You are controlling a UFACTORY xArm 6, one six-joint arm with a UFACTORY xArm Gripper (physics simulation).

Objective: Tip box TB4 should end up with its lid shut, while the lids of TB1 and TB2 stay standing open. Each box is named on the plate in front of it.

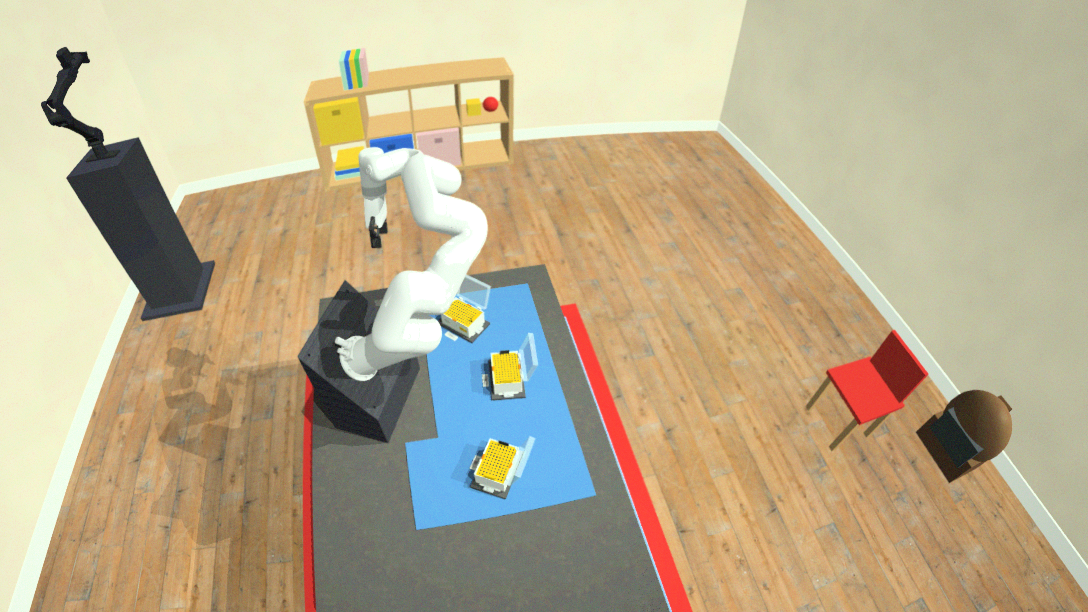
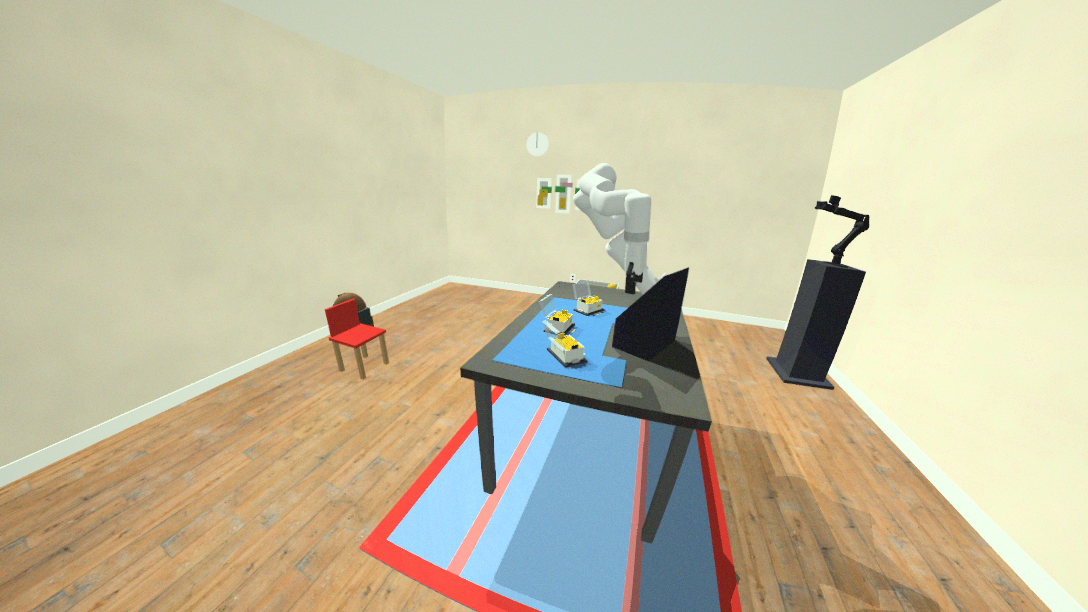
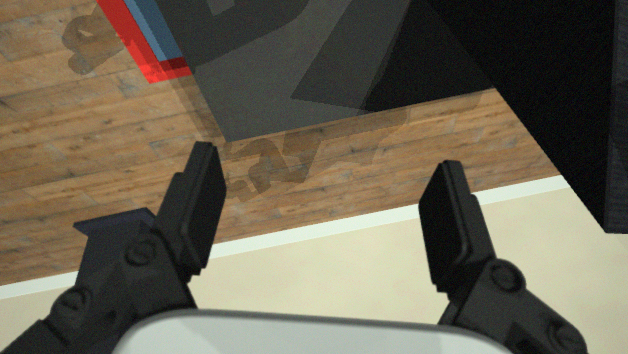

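Where they show: gripper, fingertip midpoint: [image 1: 379, 240] [image 2: 633, 287] [image 3: 325, 174]; arm's base, link origin: [image 1: 358, 358] [image 2: 654, 292].
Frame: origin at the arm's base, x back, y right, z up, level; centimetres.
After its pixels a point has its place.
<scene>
Three white tip boxes with yellow tops stand on the blue mat [image 1: 456, 510] {x -18.7, y 39.1, z -23.6 cm} [image 2: 524, 353] {x -48.8, y -31.6, z -23.6 cm}: a far box [image 1: 462, 318] [image 2: 588, 305] {x -32.0, y 22.5, z -18.4 cm}, a middle box [image 1: 506, 372] [image 2: 559, 321] {x -40.7, y -7.3, z -17.6 cm} and a near box [image 1: 498, 465] [image 2: 567, 350] {x -30.7, y -33.7, z -17.6 cm}. The far lid [image 1: 475, 292] {x -37.9, y -31.5, z -13.9 cm}, the middle lid [image 1: 529, 356] {x -49.0, y -0.8, z -13.7 cm} and the near lid [image 1: 524, 457] {x -38.9, y 34.0, z -9.2 cm} are clear and stand open. The names on the plates are too small to read, so I cannot tell which box is TB4, TB1 or TB2. My gripper [image 1: 378, 235] {x -9.6, y -36.3, z 10.9 cm} [image 3: 325, 174] {x -9.6, y -36.3, z 10.9 cm} is open and empty, raised and apart from the boxes.
The boxes and mat are on a dark table [image 1: 372, 555] {x 6.1, y 47.9, z -23.9 cm} [image 2: 532, 386] {x -38.5, y -51.1, z -24.5 cm}. A black angular base block [image 1: 346, 411] {x 6.7, y 9.6, z -10.4 cm} [image 2: 655, 319] {x 0.5, y -19.6, z -5.3 cm} carries my arm beside the mat. A dark pedestal [image 1: 136, 228] [image 2: 814, 319] with a small black arm stands apart from the table.
</scene>
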